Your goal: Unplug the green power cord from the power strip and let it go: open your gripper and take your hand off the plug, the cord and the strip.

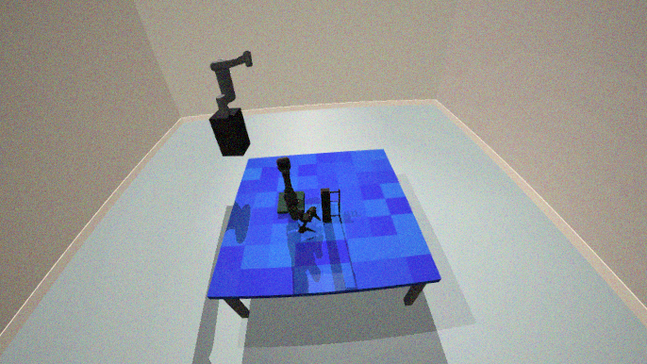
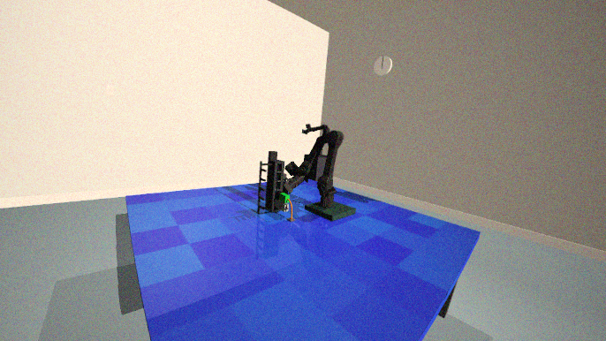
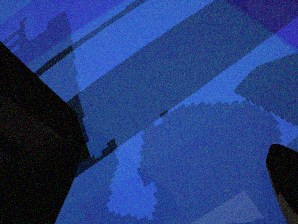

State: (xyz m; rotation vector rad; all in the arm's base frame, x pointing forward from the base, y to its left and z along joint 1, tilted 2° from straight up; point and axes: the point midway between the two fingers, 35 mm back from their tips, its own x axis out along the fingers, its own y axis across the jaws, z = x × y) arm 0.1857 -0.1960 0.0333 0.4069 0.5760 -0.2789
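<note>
Now: the green plug 16 cm to the left of my gripper tip, 7 cm above it and 4 cm ahead of it.
</note>
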